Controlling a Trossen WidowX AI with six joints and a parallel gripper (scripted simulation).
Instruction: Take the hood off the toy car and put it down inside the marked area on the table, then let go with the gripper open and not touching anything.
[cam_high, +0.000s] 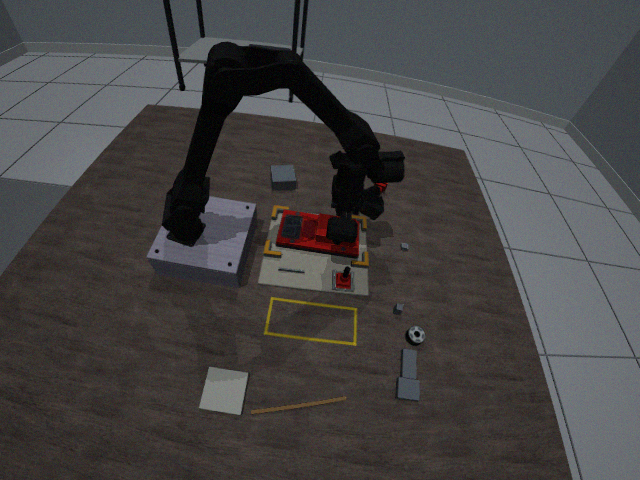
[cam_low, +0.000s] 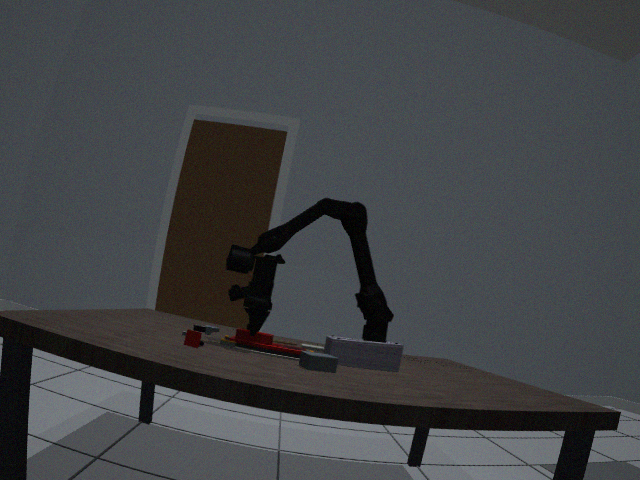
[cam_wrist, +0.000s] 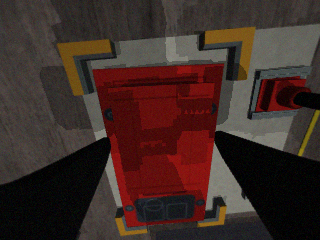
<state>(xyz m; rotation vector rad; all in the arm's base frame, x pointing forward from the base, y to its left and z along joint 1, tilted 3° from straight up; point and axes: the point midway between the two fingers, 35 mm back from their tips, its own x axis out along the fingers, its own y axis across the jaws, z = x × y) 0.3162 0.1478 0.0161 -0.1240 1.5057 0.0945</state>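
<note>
My gripper tip is now right at the hood. The rest, counted from my gripper tip: pale card 41 cm to the right, 12 cm behind, 4 cm below; then wooden stick 40 cm to the right, 4 cm below, 2 cm ahead; then wheel 22 cm ahead, 20 cm to the right, 3 cm below.
</note>
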